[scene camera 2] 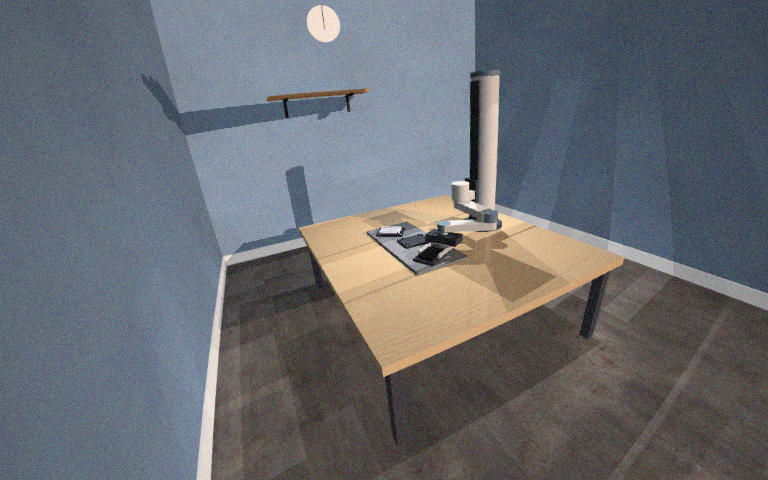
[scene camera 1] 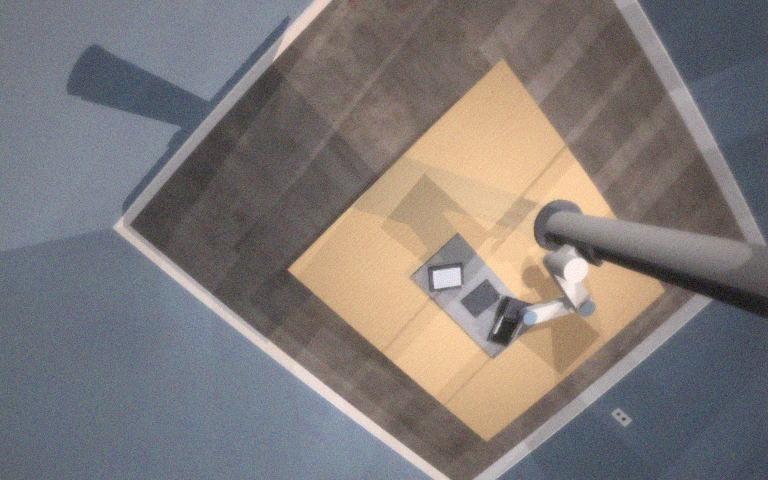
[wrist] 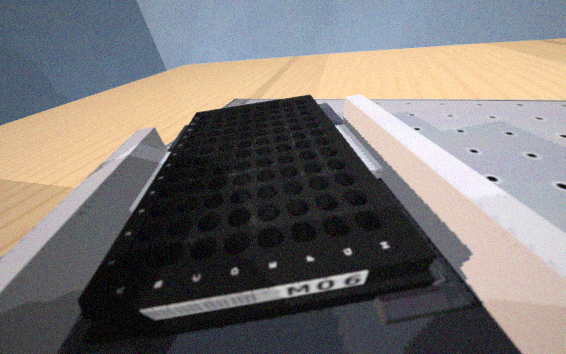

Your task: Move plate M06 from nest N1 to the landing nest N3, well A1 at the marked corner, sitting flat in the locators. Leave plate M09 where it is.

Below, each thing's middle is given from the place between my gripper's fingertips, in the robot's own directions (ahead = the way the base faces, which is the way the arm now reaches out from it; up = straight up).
Scene:
Now: the black plate [wrist: 262,210] 2 cm behind my hand and 1 cm to the right of it.

